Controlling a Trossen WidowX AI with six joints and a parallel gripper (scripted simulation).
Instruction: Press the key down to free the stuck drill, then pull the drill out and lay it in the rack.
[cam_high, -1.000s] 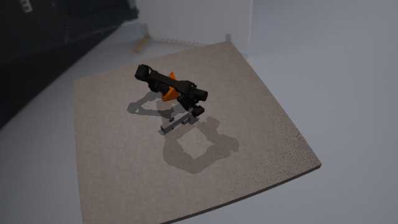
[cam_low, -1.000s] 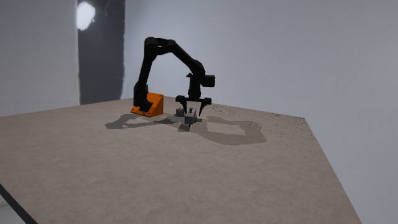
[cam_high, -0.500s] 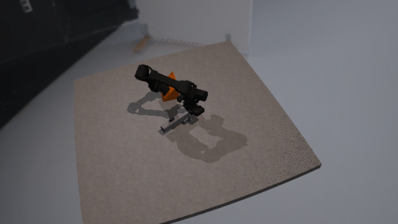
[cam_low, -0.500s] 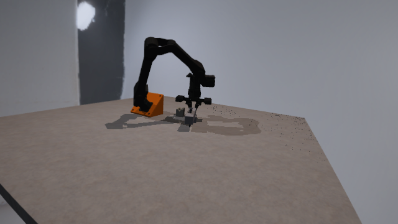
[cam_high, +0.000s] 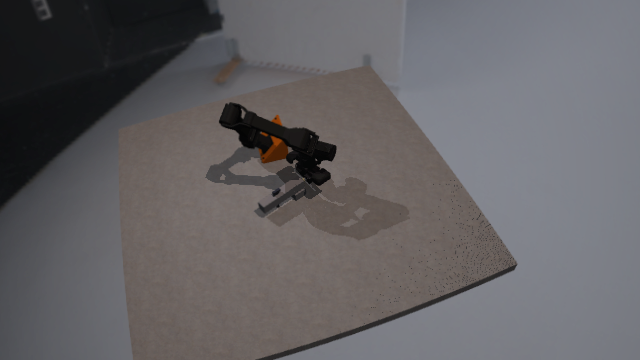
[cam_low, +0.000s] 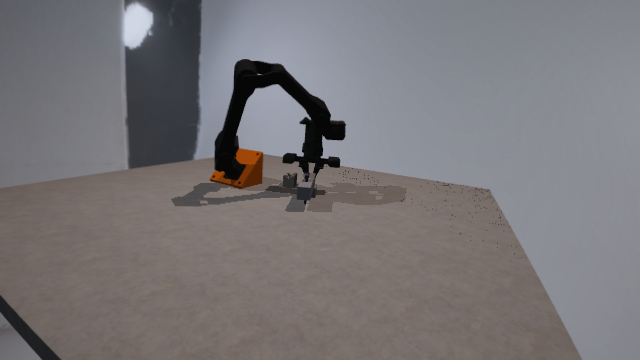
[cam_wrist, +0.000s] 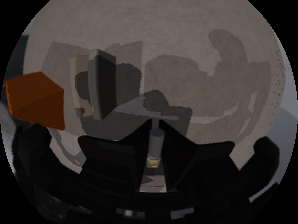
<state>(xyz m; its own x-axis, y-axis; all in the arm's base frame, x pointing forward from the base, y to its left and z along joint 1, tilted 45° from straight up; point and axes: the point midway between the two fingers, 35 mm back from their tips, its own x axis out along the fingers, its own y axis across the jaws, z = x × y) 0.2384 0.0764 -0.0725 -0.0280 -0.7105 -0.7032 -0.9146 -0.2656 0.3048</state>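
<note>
My gripper tip is now 20 mm short of the drill, 50 mm to the left of it and 30 mm below it. Round my gripper tip: grey rack 90 mm behind, 10 mm to the left; then dark upright piece 60 mm ahead, 130 mm to the right, 30 mm above; then grey holder block 50 mm ahead, 110 mm to the right, 20 mm above.
</note>
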